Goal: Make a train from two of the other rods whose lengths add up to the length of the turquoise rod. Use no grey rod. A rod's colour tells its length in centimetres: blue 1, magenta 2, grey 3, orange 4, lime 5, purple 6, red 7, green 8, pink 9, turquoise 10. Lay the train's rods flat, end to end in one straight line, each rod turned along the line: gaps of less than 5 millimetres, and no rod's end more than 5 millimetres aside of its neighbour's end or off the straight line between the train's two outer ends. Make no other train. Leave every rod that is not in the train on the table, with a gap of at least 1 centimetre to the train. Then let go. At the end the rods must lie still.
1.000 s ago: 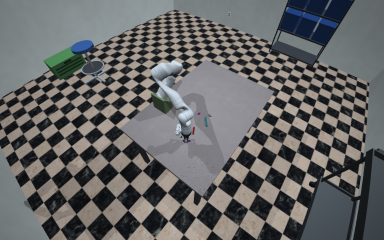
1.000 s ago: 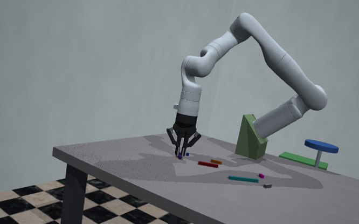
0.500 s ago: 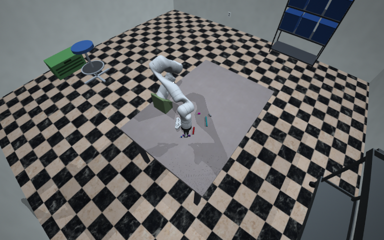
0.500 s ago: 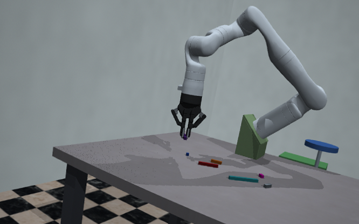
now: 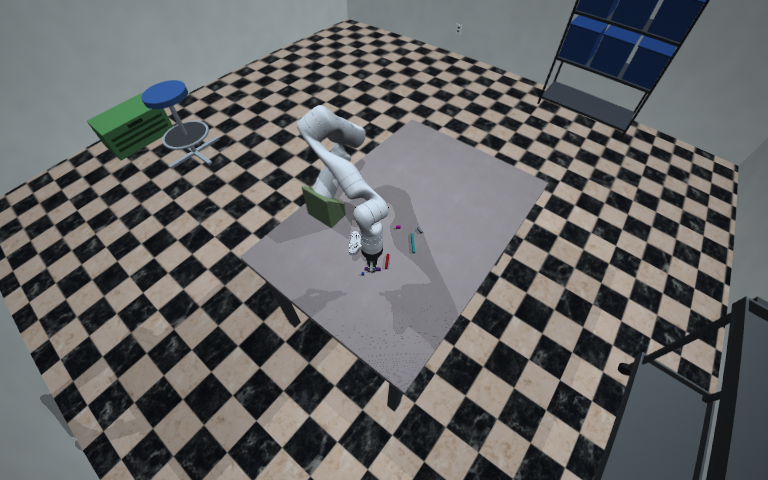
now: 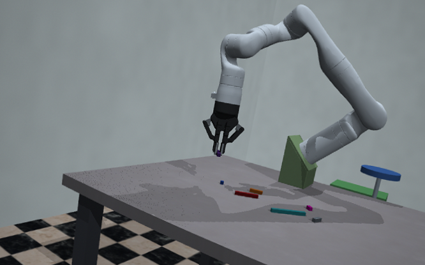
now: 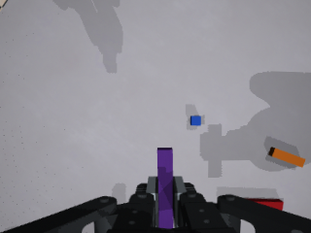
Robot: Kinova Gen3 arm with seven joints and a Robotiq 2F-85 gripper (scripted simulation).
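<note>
Right now the orange rod is 100 mm behind my hand, 100 mm to the left of it and 110 mm below it. Also, from my hand: purple rod: 10 mm below; small blue rod: 60 mm behind, 110 mm below; red rod: 30 mm behind, 110 mm to the left, 110 mm below.
</note>
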